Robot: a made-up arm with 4 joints.
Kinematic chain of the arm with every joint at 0, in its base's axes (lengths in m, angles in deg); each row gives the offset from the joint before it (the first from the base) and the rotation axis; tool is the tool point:
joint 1: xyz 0 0 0.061 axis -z
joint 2: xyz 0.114 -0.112 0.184 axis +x
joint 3: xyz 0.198 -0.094 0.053 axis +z
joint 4: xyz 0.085 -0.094 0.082 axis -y
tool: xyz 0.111 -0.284 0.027
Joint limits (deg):
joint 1: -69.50..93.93
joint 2: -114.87..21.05
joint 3: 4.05..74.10
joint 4: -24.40..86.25
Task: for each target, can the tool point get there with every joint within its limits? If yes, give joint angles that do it. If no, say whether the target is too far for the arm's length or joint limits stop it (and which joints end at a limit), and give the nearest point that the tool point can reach.
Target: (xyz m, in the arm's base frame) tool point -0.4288 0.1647 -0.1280
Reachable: no: joint limits stop it (at a limit: joint 1, joint 2, joint 3, joint 4) | nearest point -0.6624 -0.3593 0.3085 | short by 0.721 m
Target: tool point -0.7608 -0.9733 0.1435
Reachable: no: too far | nearest point -0.5018 -0.6419 0.2401 | short by 0.432 m
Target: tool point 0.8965 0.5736 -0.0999
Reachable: no: too far | nearest point 0.7011 0.3982 0.2109 | short by 0.407 m
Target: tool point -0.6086 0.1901 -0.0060
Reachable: no: joint limits stop it (at a limit: joint 1, joint 2, joint 3, joint 4) | nearest point -0.6624 -0.3593 0.3085 | short by 0.635 m
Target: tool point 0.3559 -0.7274 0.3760
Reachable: yes | joints 29.67 8.87 31.18 10.86
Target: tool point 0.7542 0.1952 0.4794
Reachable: yes | joints -45.41 -4.01 35.58 29.83
